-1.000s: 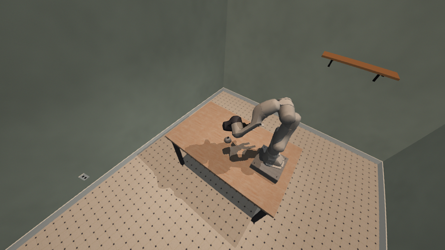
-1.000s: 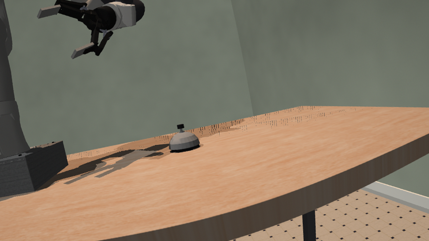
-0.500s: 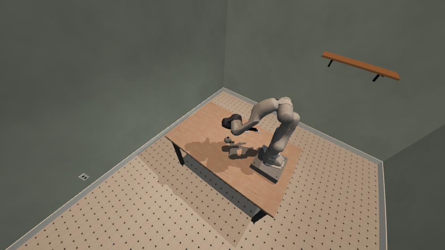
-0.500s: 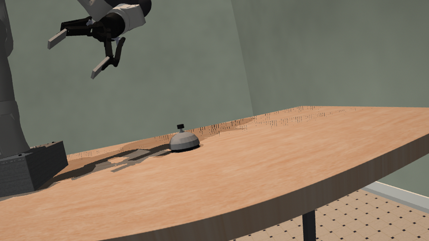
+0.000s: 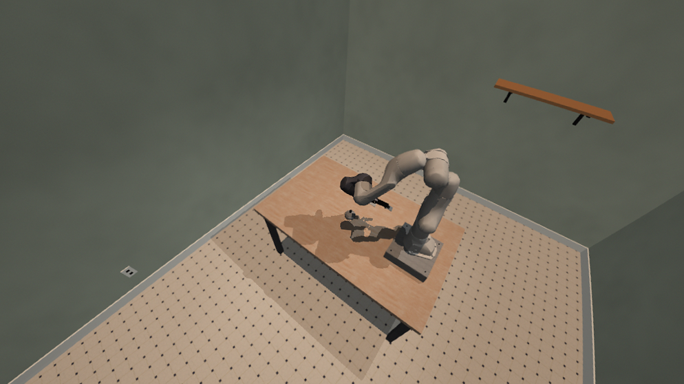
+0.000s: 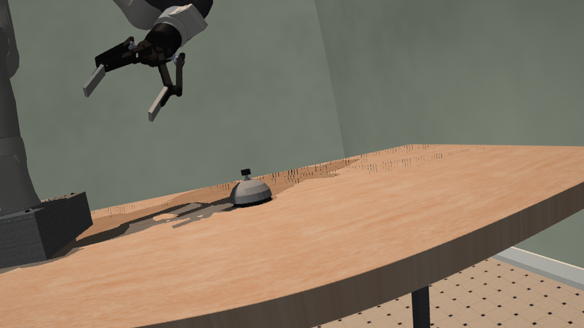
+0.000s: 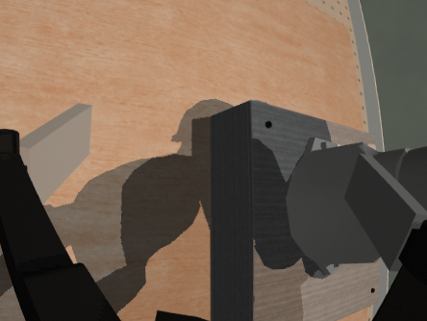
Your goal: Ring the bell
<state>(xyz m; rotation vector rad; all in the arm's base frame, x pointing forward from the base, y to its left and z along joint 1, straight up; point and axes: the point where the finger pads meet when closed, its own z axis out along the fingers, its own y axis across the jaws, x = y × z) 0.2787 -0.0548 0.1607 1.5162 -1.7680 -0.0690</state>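
My hand is 220 mm short of the button, 190 mm above it and 10 mm to the right of it. The rest, counted from my hand: bell (220 mm ahead, 200 mm below, 10 mm to the left).
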